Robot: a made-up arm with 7 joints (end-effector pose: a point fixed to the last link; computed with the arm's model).
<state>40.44 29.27 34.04 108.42 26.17 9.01 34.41</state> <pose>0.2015 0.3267 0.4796 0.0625 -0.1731 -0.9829 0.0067</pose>
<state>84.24 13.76 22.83 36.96 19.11 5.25 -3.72</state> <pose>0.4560 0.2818 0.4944 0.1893 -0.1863 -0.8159 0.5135</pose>
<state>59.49 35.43 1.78 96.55 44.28 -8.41 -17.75</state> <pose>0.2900 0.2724 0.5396 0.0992 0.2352 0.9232 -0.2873</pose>
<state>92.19 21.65 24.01 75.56 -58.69 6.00 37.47</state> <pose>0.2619 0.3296 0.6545 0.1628 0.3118 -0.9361 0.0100</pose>
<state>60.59 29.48 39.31 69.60 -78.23 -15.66 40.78</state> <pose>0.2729 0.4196 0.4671 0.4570 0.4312 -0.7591 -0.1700</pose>
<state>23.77 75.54 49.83 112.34 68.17 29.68 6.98</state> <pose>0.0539 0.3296 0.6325 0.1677 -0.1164 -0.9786 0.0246</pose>
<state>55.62 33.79 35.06 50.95 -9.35 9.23 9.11</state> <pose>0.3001 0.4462 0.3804 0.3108 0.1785 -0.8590 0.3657</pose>
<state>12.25 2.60 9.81 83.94 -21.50 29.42 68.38</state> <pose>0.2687 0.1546 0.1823 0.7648 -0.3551 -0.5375 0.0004</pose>
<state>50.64 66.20 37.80 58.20 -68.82 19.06 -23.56</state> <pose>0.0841 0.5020 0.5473 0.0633 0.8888 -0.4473 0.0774</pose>
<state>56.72 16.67 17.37 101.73 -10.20 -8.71 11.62</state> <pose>0.2766 0.2570 0.5181 0.1022 -0.0307 0.9941 -0.0174</pose>
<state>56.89 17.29 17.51 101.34 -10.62 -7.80 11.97</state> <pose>0.2759 0.2601 0.5191 0.0921 -0.0382 0.9949 -0.0166</pose>
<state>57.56 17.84 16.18 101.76 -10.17 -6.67 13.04</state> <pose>0.2750 0.2555 0.5248 0.0859 -0.0294 0.9959 -0.0026</pose>
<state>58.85 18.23 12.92 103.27 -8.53 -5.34 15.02</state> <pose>0.2735 0.2405 0.5357 0.0849 0.0014 0.9960 0.0294</pose>
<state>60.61 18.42 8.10 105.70 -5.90 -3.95 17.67</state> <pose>0.2703 0.2163 0.5489 0.0884 0.0498 0.9918 0.0774</pose>
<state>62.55 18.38 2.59 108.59 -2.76 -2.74 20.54</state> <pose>0.2650 0.1876 0.5605 0.0947 0.1067 0.9807 0.1340</pose>
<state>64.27 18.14 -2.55 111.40 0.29 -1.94 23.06</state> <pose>0.2582 0.1602 0.5680 0.1027 0.1606 0.9635 0.1878</pose>
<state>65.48 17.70 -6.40 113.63 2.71 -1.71 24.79</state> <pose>0.2519 0.1392 0.5715 0.1121 0.2029 0.9458 0.2276</pose>
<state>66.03 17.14 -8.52 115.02 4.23 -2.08 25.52</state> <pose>0.2478 0.1267 0.5723 0.1230 0.2297 0.9331 0.2480</pose>
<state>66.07 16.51 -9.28 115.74 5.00 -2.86 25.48</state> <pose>0.2458 0.1209 0.5718 0.1347 0.2443 0.9265 0.2527</pose>
